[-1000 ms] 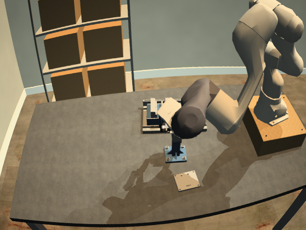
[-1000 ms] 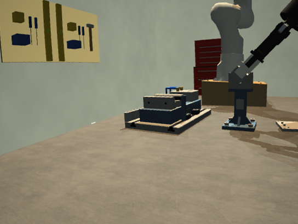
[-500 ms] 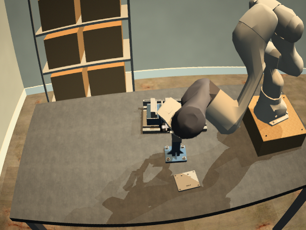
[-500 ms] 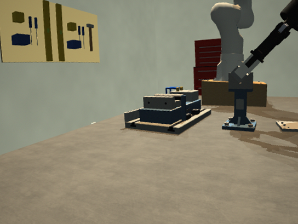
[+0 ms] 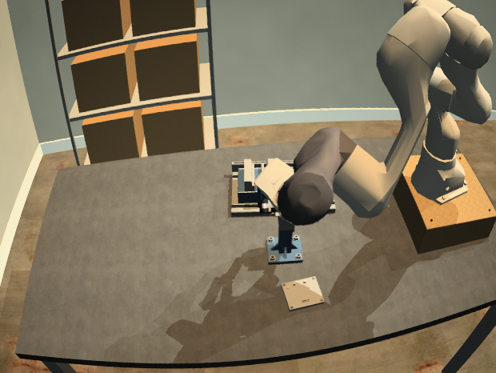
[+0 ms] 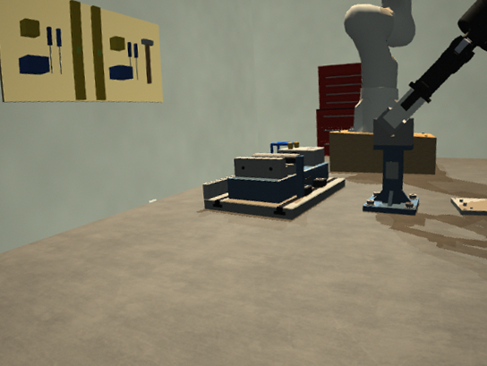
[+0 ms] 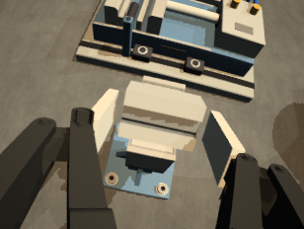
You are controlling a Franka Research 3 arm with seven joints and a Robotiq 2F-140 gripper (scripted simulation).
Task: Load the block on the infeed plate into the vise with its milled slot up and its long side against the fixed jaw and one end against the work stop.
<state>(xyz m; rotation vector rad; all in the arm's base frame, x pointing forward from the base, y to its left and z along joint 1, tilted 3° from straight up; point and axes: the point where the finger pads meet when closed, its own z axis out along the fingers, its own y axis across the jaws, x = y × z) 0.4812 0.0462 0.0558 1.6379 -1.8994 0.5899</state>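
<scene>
My gripper is now 1 cm to the left of the part and 1 cm above it. From my hand the other things lie so: infeed plate (17 cm below, 14 cm to the left, 1 cm behind); work stop rod (21 cm to the right, 8 cm below, 3 cm ahead); cylinder rod (23 cm to the right, 10 cm below, 7 cm behind).
</scene>
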